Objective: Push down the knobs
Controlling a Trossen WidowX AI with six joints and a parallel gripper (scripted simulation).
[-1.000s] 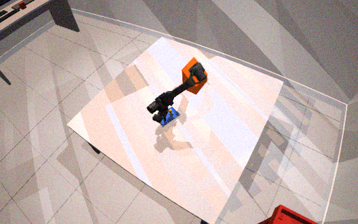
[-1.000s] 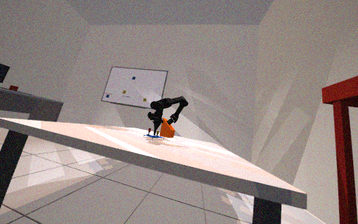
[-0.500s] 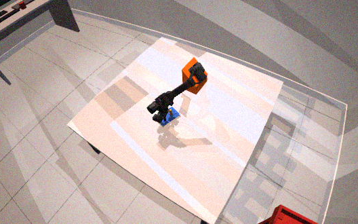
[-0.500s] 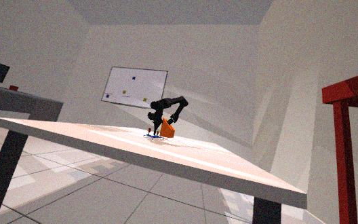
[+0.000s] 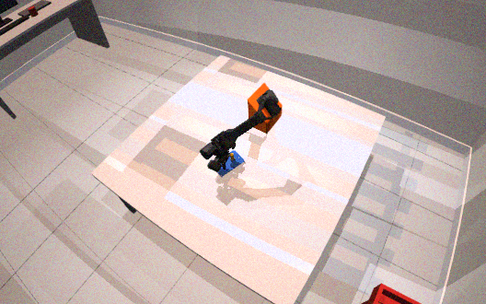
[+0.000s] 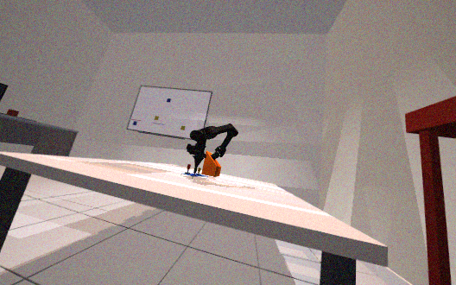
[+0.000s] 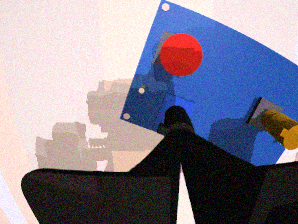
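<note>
Right now my gripper tip is 7 cm past the yellow knob, 1 cm to the left of it and 1 cm above it.
</note>
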